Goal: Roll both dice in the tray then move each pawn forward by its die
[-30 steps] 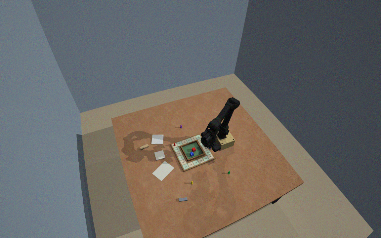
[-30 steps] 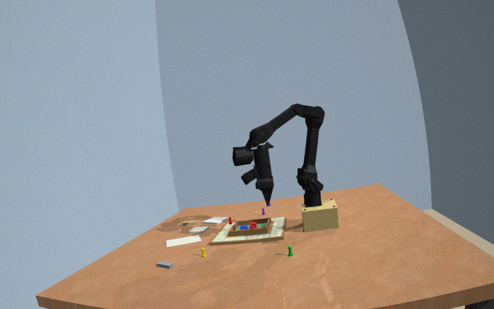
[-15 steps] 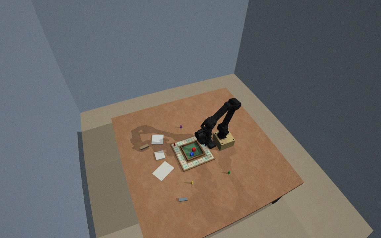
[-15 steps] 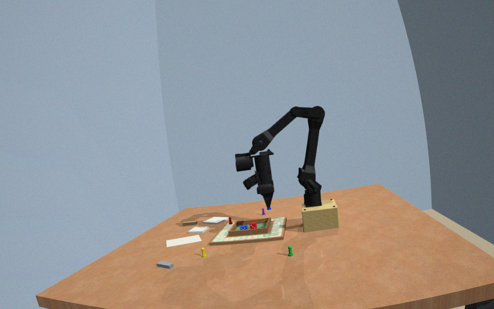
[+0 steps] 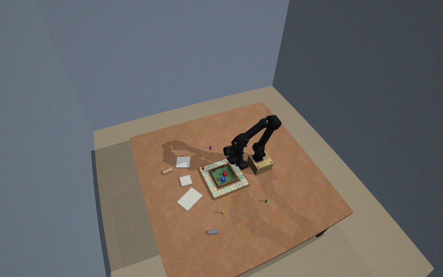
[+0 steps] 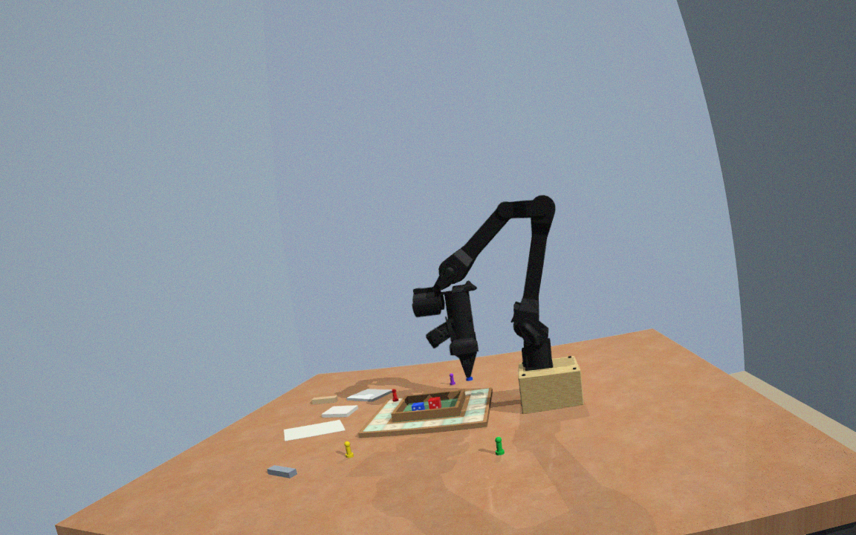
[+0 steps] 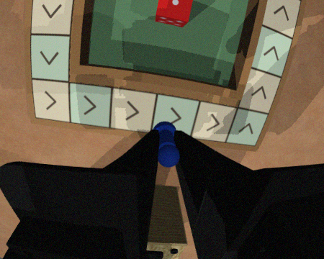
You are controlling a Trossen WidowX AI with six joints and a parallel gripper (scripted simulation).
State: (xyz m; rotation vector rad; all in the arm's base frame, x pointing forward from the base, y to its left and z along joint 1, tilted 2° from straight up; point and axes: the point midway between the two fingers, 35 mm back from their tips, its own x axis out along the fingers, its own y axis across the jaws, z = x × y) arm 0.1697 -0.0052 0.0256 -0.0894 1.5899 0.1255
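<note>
My gripper tip is 100 mm short of the green tray, 80 mm above it and 10 mm to the right of it. Also, from my gripper tip: red pawn (220 mm ahead, 100 mm to the right, 60 mm below); then purple pawn (270 mm to the right, 90 mm ahead, 70 mm below); then blue pawn (10 mm above).
</note>
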